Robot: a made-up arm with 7 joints.
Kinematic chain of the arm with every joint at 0, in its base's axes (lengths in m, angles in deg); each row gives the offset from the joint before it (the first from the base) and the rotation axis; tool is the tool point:
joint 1: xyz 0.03 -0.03 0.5 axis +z
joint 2: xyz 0 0.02 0.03 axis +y
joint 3: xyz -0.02 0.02 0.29 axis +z
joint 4: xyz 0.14 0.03 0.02 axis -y
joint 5: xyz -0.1 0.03 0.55 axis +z
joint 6: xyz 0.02 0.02 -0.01 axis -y
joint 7: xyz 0.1 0 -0.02 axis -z
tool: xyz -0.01 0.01 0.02
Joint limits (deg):
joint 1: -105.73..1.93
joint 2: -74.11..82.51
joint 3: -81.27..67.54
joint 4: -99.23..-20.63
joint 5: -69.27..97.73
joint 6: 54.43..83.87
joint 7: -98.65..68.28
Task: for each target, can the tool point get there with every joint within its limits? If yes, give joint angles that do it. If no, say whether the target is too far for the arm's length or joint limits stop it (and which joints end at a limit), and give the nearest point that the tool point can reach.
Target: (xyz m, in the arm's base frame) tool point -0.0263 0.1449 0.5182
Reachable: no: joint limits stop it (at a limit: joint 1, joint 2, joint 3, joint 4, joint 6) | nearest point -0.5835 0.3515 0.7160 | short by 0.626 m
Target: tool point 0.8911 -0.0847 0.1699
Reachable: yes | joints -16.49 69.81 4.73 -59.48 4.37 65.30 28.49
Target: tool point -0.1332 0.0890 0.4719
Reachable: no: joint limits stop it (at a limit: joint 1, joint 2, joint 3, joint 4, joint 6) | nearest point -0.5845 0.3506 0.7149 | short by 0.575 m
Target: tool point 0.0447 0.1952 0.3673
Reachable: no: joint limits stop it (at a limit: joint 1, joint 2, joint 4, joint 6) | nearest point 0.3110 0.5501 0.0559 | short by 0.542 m
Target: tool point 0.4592 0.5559 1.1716
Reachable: yes | joints -79.10 -60.88 47.52 -51.17 -6.92 74.90 -15.38
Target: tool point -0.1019 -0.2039 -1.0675
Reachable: no: too far | nearest point -0.0861 -0.3760 -0.1974 | short by 0.887 m
